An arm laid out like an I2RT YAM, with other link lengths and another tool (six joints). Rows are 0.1 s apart.
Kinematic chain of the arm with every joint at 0, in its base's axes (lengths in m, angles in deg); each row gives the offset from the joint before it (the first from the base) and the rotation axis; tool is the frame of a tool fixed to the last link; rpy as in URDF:
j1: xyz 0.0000 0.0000 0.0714 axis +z
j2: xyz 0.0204 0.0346 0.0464 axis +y
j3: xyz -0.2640 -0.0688 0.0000 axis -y
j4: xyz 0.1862 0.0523 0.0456 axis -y
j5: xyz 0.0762 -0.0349 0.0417 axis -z
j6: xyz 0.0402 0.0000 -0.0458 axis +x
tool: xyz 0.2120 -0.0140 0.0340 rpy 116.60 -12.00 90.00
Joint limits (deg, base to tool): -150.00..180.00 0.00..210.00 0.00..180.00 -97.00..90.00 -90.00..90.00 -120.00..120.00
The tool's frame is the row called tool.
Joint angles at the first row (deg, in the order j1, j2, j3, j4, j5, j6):
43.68, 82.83, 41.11, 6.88, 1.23, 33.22
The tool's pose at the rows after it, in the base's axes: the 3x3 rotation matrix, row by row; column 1 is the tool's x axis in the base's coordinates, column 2 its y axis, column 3 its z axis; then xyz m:
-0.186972, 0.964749, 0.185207; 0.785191, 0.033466, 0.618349; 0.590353, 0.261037, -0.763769; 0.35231, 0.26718, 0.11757
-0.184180, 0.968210, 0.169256; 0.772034, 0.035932, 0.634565; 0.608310, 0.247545, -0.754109; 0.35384, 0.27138, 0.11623
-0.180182, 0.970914, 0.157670; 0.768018, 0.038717, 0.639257; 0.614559, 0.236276, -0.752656; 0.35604, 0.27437, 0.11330
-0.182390, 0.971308, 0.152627; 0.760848, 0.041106, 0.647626; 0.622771, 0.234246, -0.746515; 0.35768, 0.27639, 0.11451
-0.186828, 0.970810, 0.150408; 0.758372, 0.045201, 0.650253; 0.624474, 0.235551, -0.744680; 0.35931, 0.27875, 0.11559
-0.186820, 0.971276, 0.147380; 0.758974, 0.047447, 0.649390; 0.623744, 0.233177, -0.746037; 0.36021, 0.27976, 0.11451
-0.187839, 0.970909, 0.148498; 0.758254, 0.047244, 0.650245; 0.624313, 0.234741, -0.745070; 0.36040, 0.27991, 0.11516
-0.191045, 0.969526, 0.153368; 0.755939, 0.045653, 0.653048; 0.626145, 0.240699, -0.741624; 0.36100, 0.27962, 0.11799
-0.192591, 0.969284, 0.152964; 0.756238, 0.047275, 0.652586; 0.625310, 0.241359, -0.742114; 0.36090, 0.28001, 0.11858
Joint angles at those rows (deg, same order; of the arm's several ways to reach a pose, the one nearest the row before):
43.10, 83.47, 41.66, 7.34, -0.36, 33.49
42.40, 84.47, 42.01, 8.15, -2.09, 33.99
41.97, 85.68, 42.62, 8.45, -3.03, 34.17
41.51, 86.08, 42.97, 8.78, -3.94, 34.19
41.38, 86.56, 43.53, 8.84, -4.31, 34.01
41.30, 87.01, 43.84, 8.81, -4.48, 33.93
41.30, 86.97, 43.85, 8.88, -4.48, 33.91
41.22, 86.66, 43.85, 8.96, -4.48, 33.84
41.26, 86.63, 44.02, 8.74, -4.48, 33.77

